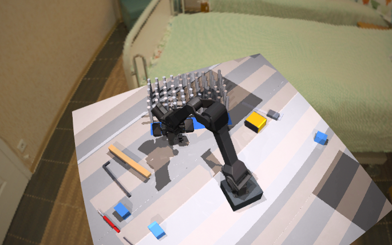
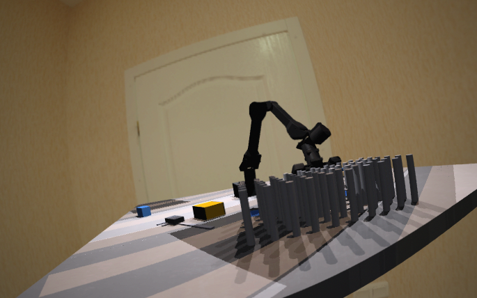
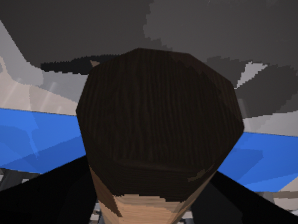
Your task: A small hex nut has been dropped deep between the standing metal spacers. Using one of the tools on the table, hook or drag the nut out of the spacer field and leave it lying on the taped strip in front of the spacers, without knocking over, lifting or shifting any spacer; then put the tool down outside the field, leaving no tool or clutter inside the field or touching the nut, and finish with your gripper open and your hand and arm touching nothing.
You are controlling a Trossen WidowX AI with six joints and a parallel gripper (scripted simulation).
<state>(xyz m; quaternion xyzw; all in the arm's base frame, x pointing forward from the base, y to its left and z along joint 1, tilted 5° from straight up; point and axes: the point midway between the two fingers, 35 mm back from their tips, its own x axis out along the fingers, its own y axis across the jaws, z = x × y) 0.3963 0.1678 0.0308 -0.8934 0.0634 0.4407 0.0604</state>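
My gripper tip is 30 mm short of the blue taped strip, 90 mm to the left of it and 30 mm above it. The rest, counted from my gripper tip: brown-handled tool 100 mm ahead, 20 mm to the right; then hex nut 210 mm ahead, 30 mm to the right, 30 mm below; then red-handled tool 360 mm behind, 410 mm to the left, 20 mm below.
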